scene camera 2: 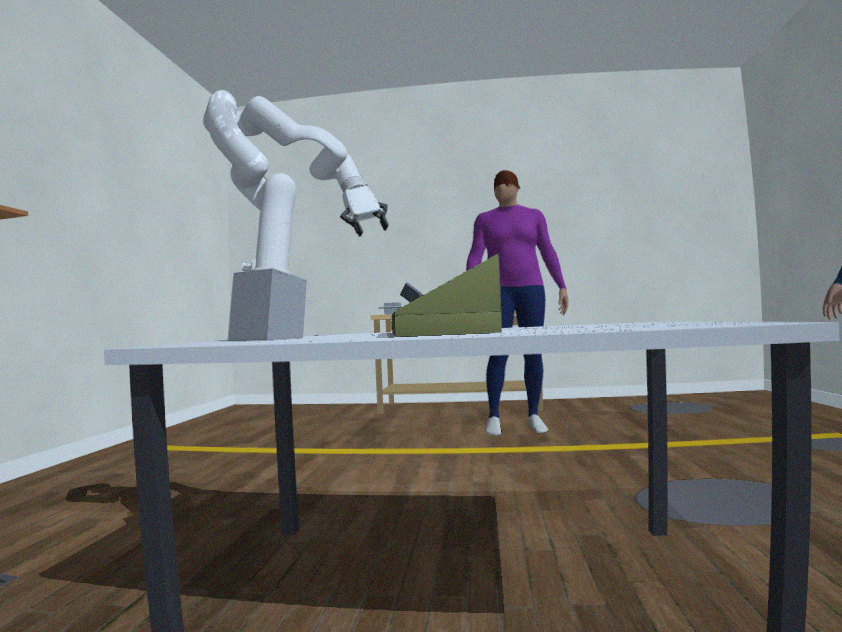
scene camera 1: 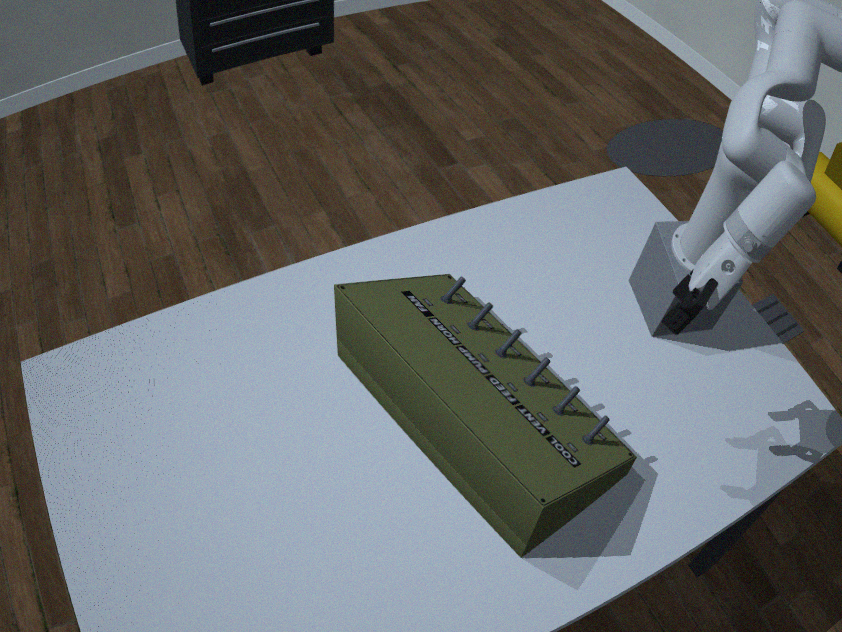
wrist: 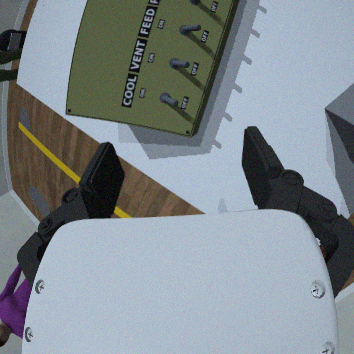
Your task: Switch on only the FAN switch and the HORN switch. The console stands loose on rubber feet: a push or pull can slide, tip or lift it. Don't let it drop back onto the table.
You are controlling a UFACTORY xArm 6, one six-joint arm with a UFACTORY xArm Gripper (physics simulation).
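Places are measured from the arm's base along level axes (x ahead, y left, z up), in metres.
Pixels of known places: gripper, fingertip midpoint: (scene camera 2: 374, 231) (scene camera 1: 674, 312) (wrist: 178, 150); arm's base, origin of the base link: (scene camera 2: 270, 276) (scene camera 1: 700, 251).
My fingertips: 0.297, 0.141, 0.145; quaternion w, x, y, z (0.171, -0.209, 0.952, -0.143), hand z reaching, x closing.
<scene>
Ahead of a thing's pixels: the offset from my fingertips to its top centre, as dx, dy, dz.
The olive wedge console (scene camera 1: 408, 353) (scene camera 2: 462, 299) (wrist: 100, 75) sits flat on the table. Its FAN lever @[+0.119, -0.355, -0.198] (scene camera 1: 453, 290) is at the far end and its HORN lever @[+0.114, -0.283, -0.198] (scene camera 1: 480, 316) is beside it. Both lean toward the low edge, parallel to the PUMP lever @[+0.110, -0.211, -0.198] (scene camera 1: 509, 343), FEED lever @[+0.105, -0.139, -0.198] (scene camera 1: 537, 372) (wrist: 190, 29), VENT lever @[+0.100, -0.068, -0.198] (scene camera 1: 565, 401) (wrist: 179, 64) and COOL lever @[+0.095, +0.004, -0.198] (scene camera 1: 596, 430) (wrist: 169, 99). In the wrist view the last three lean toward OFF; FAN and HORN do not show there. My gripper (scene camera 1: 688, 314) (scene camera 2: 373, 230) (wrist: 178, 150) is open and empty, above and apart from the console, on its lever side.
The white table (scene camera 1: 204, 476) (scene camera 2: 612, 334) (wrist: 295, 50) carries the arm's grey pedestal (scene camera 1: 663, 258) (scene camera 2: 268, 306) (wrist: 345, 125), which faces the console's low edge. A person in purple (scene camera 2: 510, 238) (wrist: 15, 305) stands beyond the table. A dark drawer cabinet (scene camera 1: 258, 34) stands on the floor.
</scene>
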